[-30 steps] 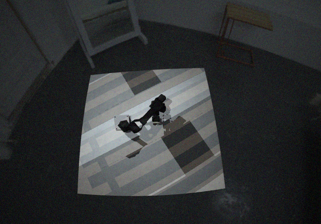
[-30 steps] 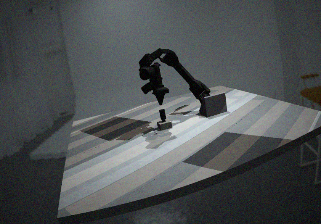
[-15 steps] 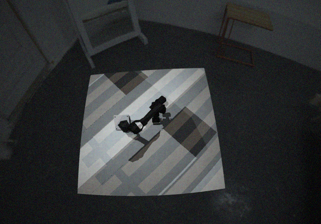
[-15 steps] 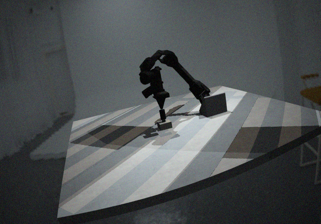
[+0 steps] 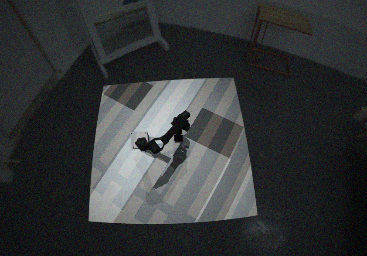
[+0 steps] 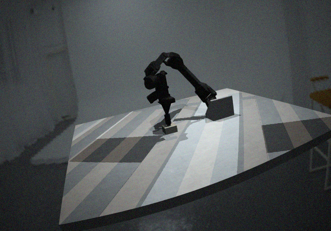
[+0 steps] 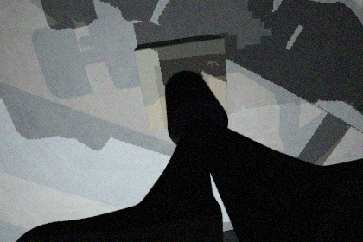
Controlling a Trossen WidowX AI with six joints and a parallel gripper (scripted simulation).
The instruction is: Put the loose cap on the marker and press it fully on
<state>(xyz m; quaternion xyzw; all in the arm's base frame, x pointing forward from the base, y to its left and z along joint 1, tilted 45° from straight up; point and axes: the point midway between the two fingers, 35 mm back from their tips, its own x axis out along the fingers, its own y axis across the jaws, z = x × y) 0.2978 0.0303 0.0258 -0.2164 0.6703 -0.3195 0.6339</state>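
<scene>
The marker cap lies 20 mm below my gripper tip. Also, from my gripper tip: holder block 80 mm below.
</scene>
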